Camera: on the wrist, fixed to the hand. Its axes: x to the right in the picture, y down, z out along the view.
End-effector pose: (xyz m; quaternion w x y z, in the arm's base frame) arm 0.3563 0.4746 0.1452 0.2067 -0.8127 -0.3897 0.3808
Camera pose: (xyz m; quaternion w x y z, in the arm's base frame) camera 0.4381 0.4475 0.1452 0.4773 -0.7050 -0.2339 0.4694
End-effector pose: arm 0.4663 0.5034 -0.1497 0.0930 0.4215 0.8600 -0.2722
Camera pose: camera 0.5064 0.5743 -0.1219 0.0753 -0.4347 -0.7206 0.5349
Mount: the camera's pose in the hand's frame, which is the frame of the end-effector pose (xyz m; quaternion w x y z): 0.0118 0.0555 -0.0648 0.9415 0.3360 0.0246 -0.0001
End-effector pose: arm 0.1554 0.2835 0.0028 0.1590 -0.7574 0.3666 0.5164
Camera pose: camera 0.1609 0.2010 0.0268 0.3952 -0.6724 0.5225 0.3444
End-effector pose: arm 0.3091 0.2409 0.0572 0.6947 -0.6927 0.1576 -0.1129
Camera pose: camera 0.2923 0.1772 0.0017 0.8829 -0.4160 0.1275 -0.1764
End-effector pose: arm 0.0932 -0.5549 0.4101 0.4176 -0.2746 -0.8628 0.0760
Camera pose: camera 0.1595 -0.5084 0.4396 0.5067 -0.1200 -0.7766 0.3547
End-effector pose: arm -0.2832 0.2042 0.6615 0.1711 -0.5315 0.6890 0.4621
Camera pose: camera -0.3205 0.1448 0.7115 0.3228 -0.4544 0.8081 0.1905
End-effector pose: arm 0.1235 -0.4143 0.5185 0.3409 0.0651 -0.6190 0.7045
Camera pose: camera 0.1048 -0.3503 0.4640 0.3144 0.1586 -0.3377 0.8729
